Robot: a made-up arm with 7 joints.
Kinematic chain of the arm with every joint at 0, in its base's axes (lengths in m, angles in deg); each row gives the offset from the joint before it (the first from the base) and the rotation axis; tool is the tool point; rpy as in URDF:
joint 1: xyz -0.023 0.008 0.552 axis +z
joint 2: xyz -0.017 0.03 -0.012 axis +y
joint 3: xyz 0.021 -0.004 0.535 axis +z
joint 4: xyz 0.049 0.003 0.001 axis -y
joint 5: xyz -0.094 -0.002 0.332 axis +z
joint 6: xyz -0.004 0 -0.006 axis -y
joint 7: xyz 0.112 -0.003 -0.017 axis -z
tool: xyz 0.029 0.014 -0.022 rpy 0 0.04 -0.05
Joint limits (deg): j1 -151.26..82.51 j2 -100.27..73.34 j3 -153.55..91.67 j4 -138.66..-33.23 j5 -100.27..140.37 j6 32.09..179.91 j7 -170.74..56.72
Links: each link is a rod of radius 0.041 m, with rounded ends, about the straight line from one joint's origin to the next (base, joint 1, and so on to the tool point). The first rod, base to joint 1, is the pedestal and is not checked.
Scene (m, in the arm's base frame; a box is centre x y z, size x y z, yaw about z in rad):
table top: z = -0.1
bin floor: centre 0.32 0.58 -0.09 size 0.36 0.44 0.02 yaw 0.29
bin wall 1: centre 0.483 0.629 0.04 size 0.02 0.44 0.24 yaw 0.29
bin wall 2: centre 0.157 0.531 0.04 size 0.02 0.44 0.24 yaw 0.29
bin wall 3: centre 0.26 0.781 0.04 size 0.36 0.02 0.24 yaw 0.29
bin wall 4: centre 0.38 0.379 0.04 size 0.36 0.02 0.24 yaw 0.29
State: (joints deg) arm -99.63 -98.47 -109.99 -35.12 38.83 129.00 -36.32
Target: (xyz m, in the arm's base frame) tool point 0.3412 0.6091 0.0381
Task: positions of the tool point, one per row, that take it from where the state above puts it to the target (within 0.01 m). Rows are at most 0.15 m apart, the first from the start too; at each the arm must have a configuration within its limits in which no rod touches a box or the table.
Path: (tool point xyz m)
1: 0.0744 0.9788 0.3483
2: 0.1501 0.9248 0.3411
3: 0.2244 0.8445 0.3235
4: 0.2910 0.7382 0.3018
5: 0.3412 0.6091 0.2832
6: 0.3486 0.6198 0.1618
7: 0.3412 0.6091 0.0381

